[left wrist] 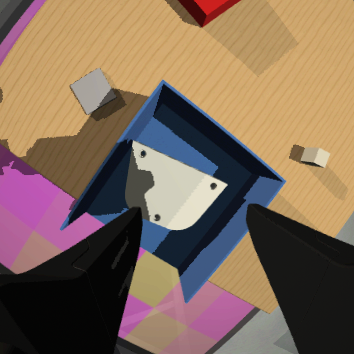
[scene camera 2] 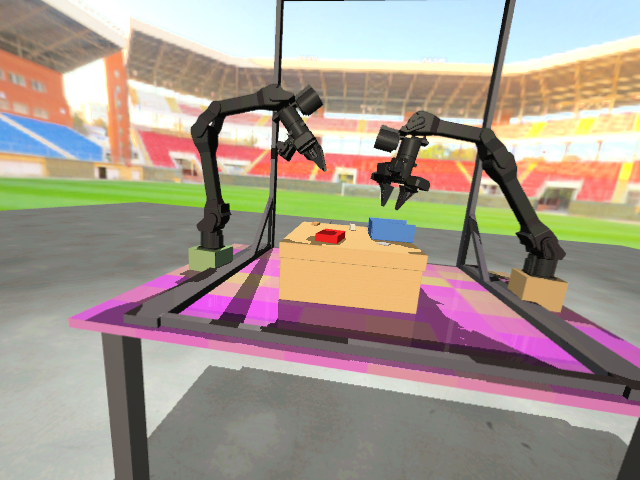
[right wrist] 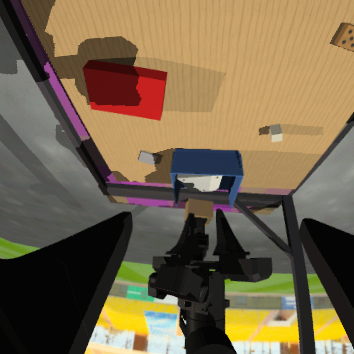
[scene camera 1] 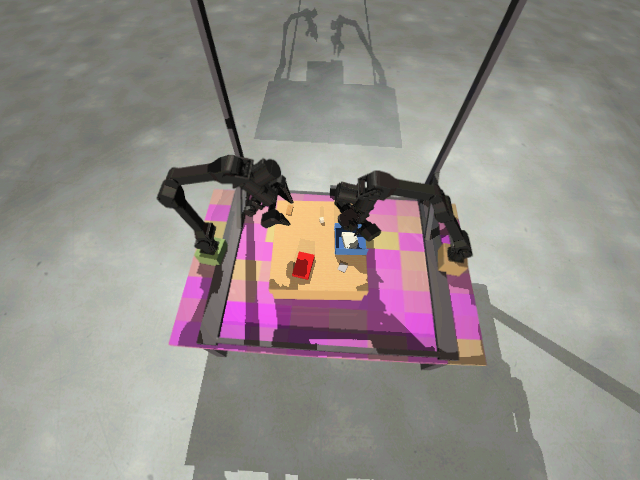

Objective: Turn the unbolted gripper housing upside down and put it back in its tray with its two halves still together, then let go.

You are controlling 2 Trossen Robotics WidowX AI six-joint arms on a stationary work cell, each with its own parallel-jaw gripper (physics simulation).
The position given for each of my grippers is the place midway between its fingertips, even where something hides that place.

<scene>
My right gripper (scene camera 1: 291, 213) is open, holding nothing. Also in view: a red block (right wrist: 113, 87). A small grey cube (left wrist: 92, 90) sits on a wooden block (scene camera 2: 357, 272). Also in view: my left gripper (scene camera 2: 389, 208), a tray (scene camera 2: 395, 230) and a black frame post (right wrist: 302, 299).
My left gripper also shows in the left wrist view (left wrist: 194, 213), in the right wrist view (right wrist: 204, 210) and in scene camera 1 (scene camera 1: 349, 230). My right gripper is seen too in scene camera 2 (scene camera 2: 324, 170) and in the right wrist view (right wrist: 217, 223). The wooden block also shows in the left wrist view (left wrist: 272, 81), in the right wrist view (right wrist: 229, 77) and in scene camera 1 (scene camera 1: 306, 234).
</scene>
